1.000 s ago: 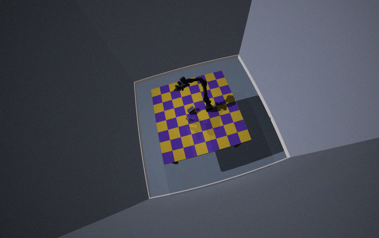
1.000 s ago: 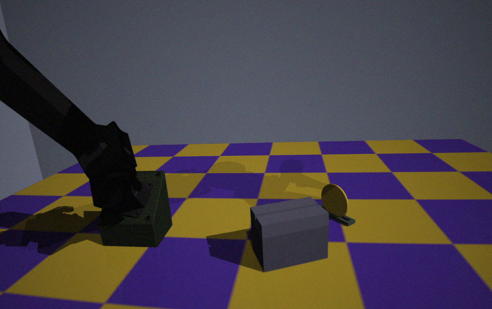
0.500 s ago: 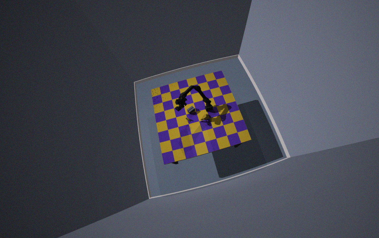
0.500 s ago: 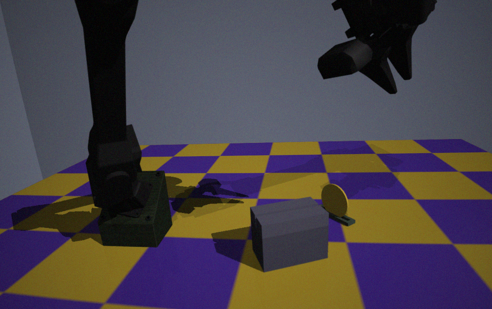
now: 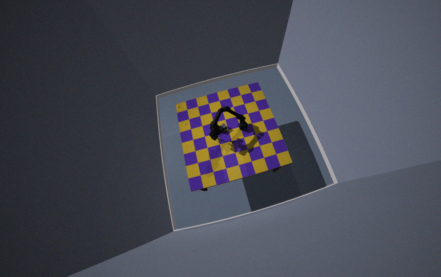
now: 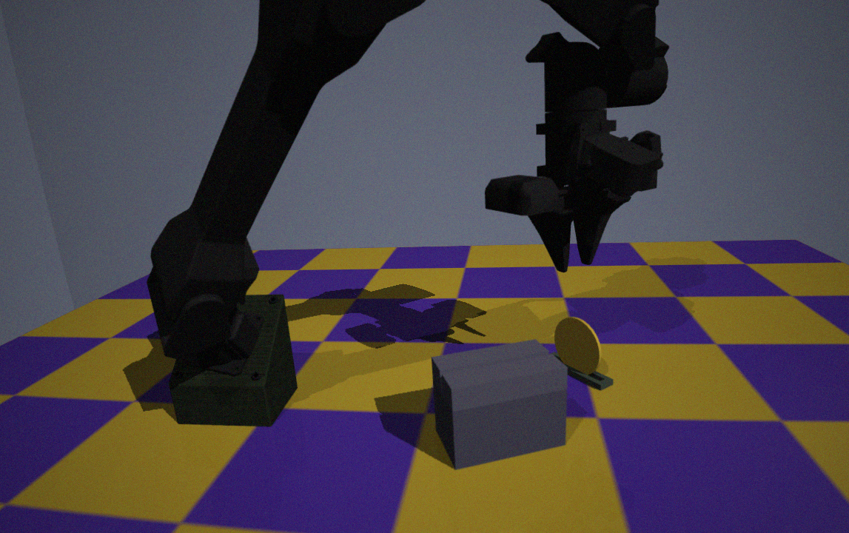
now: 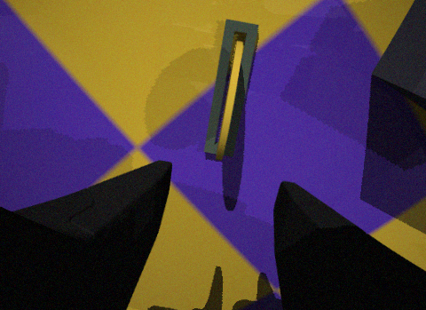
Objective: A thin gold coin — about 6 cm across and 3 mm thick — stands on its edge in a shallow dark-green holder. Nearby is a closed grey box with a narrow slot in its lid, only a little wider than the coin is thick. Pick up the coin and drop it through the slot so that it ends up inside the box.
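My gripper tip is now 90 mm above the gold coin.
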